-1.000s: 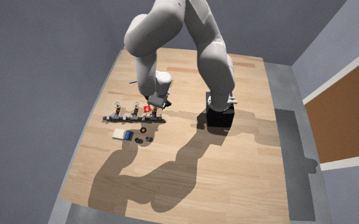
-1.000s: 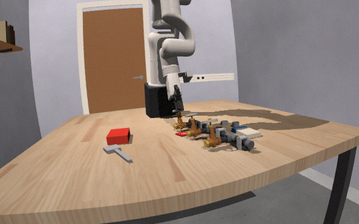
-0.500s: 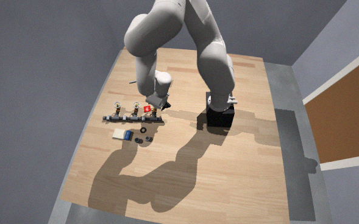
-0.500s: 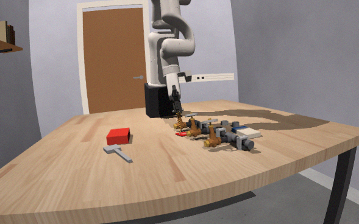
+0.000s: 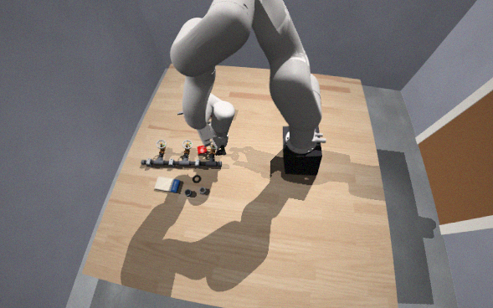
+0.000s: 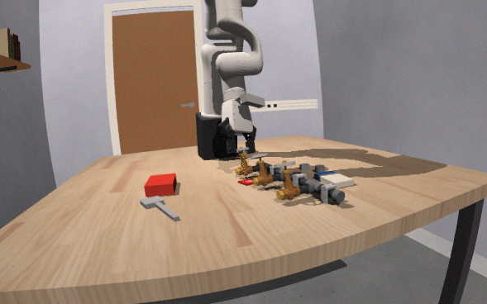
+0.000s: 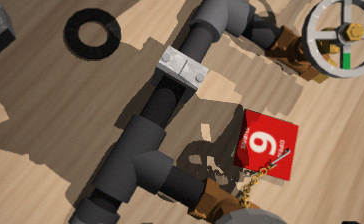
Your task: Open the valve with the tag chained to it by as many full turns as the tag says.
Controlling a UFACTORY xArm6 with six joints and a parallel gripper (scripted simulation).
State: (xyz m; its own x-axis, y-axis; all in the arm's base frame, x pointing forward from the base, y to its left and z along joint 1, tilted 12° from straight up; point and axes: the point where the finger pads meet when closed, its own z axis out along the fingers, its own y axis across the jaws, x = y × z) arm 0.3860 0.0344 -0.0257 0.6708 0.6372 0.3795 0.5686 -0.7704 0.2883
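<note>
My gripper is now 8 cm short of the red tag, 1 cm to the left of it and 8 cm above it. Round my hand: grey hammer-like tool 21 cm ahead, 24 cm to the right, 8 cm below; then grey box 19 cm ahead, 21 cm to the left, 7 cm below; then red box 5 cm ahead, 25 cm to the right, 7 cm below.
</note>
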